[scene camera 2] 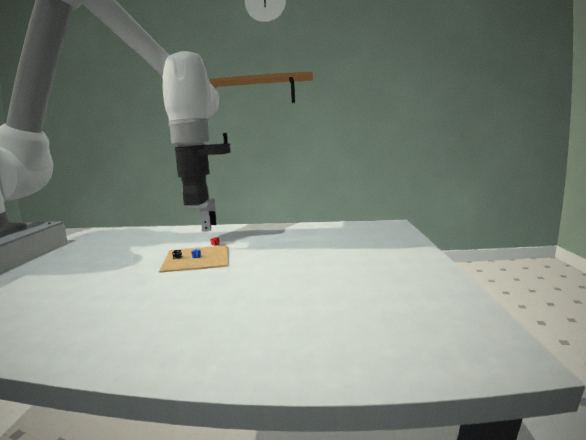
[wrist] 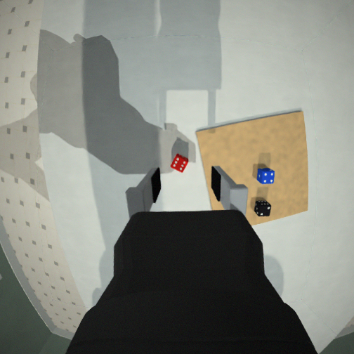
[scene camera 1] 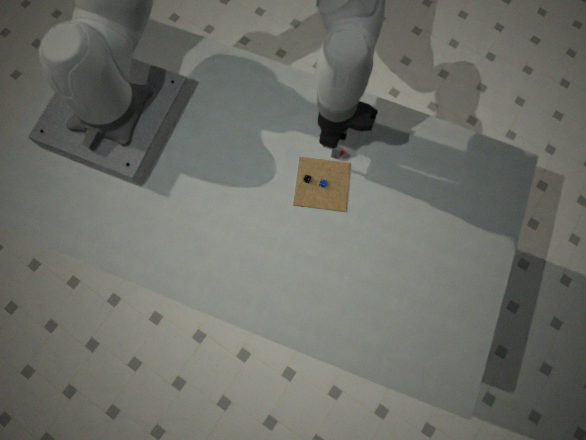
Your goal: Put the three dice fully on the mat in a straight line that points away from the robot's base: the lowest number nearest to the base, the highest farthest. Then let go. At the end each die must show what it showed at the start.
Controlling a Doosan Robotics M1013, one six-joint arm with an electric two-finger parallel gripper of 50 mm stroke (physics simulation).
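Frame: origin at the arm's base, x ahead, y left, z up, level; millimetres.
Seen in the pictures: gripper, between the fingertips: (scene camera 2: 209, 227) (scene camera 1: 338, 147); arm's base, origin of its link: (scene camera 1: 110, 109).
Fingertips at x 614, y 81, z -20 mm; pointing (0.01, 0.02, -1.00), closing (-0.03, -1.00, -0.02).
Pixels of each thing's top centre, then the offset from my fingertips to it. Level surfaces: height alone.
- black die, centre of its top: (scene camera 2: 176, 250) (scene camera 1: 307, 177) 56 mm back, 97 mm right, 25 mm down
- blue die, centre of its top: (scene camera 2: 195, 250) (scene camera 1: 323, 182) 12 mm back, 98 mm right, 25 mm down
- tan mat, centre of its top: (scene camera 2: 196, 256) (scene camera 1: 322, 183) 14 mm back, 95 mm right, 41 mm down
- red die, centre of its top: (scene camera 2: 214, 238) (scene camera 1: 340, 150) 8 mm ahead, 7 mm left, 29 mm down
- white table, height of its surface: 45 mm down
The black die (scene camera 1: 307, 178) (scene camera 2: 177, 254) (wrist: 262, 207) and the blue die (scene camera 1: 323, 183) (scene camera 2: 196, 254) (wrist: 266, 175) sit apart on the tan mat (scene camera 1: 325, 201) (scene camera 2: 215, 261) (wrist: 232, 150), the black one nearer the base. In the wrist view the black die's upper face seems to show two pips; the blue shows several. The red die (scene camera 1: 341, 153) (scene camera 2: 215, 241) (wrist: 179, 163) lies on the table just beside the mat, turned at an angle, with several pips showing. My gripper (scene camera 2: 209, 226) (wrist: 185, 177) is open and empty, above the table near the red die.
The robot's base plate (scene camera 1: 160, 127) (scene camera 2: 37, 242) stands at the left of the white table (scene camera 1: 300, 280) (scene camera 2: 300, 320). The arm's shadows fall across the table around the red die. A wooden shelf (scene camera 2: 262, 79) is on the back wall.
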